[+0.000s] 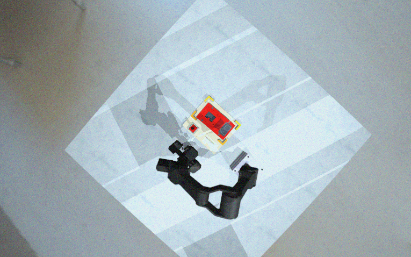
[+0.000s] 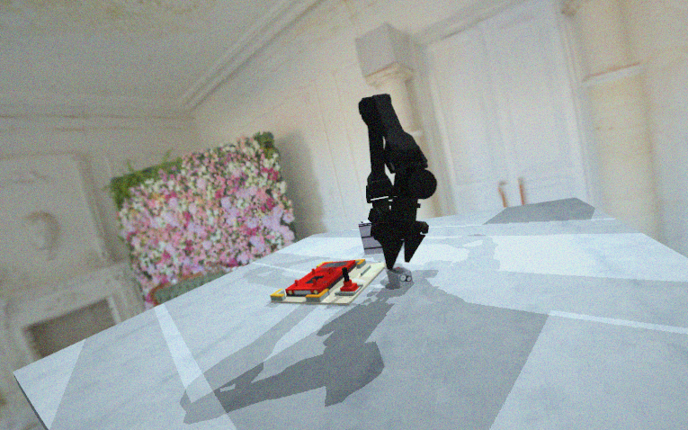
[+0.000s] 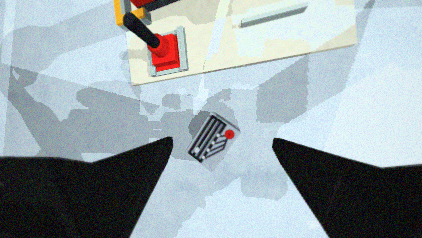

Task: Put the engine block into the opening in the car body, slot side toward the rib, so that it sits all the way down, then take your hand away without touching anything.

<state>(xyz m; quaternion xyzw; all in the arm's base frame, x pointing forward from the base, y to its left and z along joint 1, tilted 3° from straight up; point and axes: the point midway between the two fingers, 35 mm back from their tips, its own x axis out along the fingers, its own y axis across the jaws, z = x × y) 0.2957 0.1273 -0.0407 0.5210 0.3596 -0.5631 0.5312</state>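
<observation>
Now: gripper tip 20 mm short of the engine block and 30 mm above it.
</observation>
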